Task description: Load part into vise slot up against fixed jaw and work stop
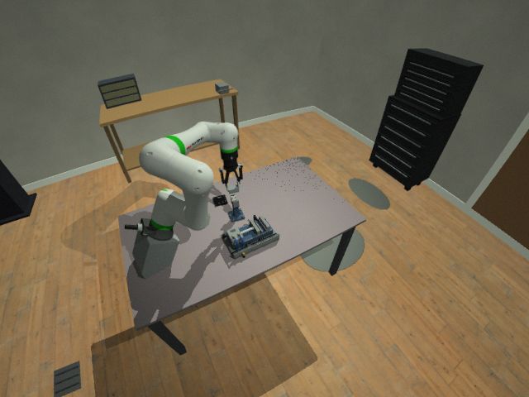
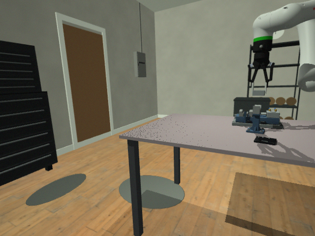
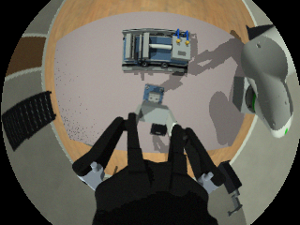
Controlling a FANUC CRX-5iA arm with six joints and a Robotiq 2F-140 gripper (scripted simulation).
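The part lies 3 cm below my hand. Round my hand: air cylinder: 9 cm behind, 21 cm to the right, 18 cm below; vise: 1 cm ahead, 21 cm to the right, 22 cm below; black infeed plate: 5 cm behind, 19 cm to the left, 26 cm below.
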